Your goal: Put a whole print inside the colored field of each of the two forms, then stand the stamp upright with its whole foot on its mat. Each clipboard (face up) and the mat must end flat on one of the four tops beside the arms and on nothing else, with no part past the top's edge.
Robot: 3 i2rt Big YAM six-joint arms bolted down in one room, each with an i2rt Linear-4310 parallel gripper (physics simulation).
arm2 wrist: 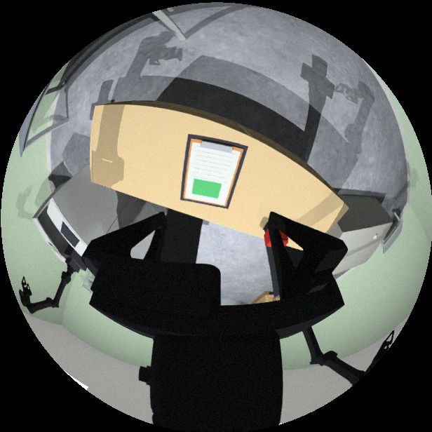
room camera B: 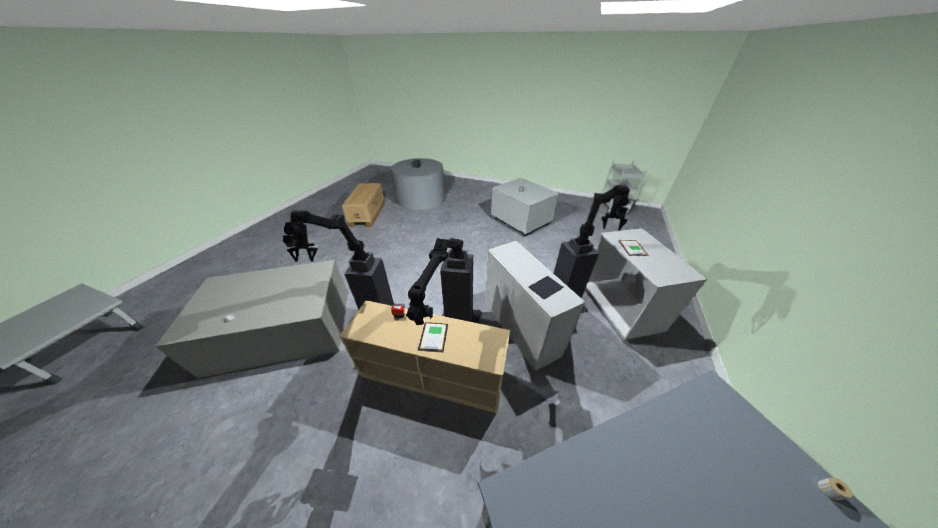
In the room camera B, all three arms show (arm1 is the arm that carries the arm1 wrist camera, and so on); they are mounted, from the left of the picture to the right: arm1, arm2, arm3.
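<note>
One clipboard [arm2 wrist: 212,167] [room camera B: 432,337] lies face up on the wooden top, its form showing a green field. A second clipboard [room camera B: 633,247] with a green field lies on the white top at the right. The red stamp [arm2 wrist: 276,238] [room camera B: 397,310] is on the wooden top, partly hidden by a finger in the arm2 wrist view. The dark mat [arm2 wrist: 73,237] [room camera B: 546,287] lies on the narrow white top. Arm2's gripper [arm2 wrist: 217,217] [room camera B: 423,319] is open above the wooden top, between stamp and clipboard. Arm1's gripper [room camera B: 303,256] and arm3's gripper [room camera B: 614,225] are open in the air.
The wooden shelf unit [room camera B: 378,370] stands in front of arm2. A grey cabinet [room camera B: 262,347] at left bears a small white object [room camera B: 229,318]. The narrow white cabinet [room camera B: 544,334] stands right of arm2. A blue-grey surface [room camera B: 656,459] with a tape roll [room camera B: 832,488] is at lower right.
</note>
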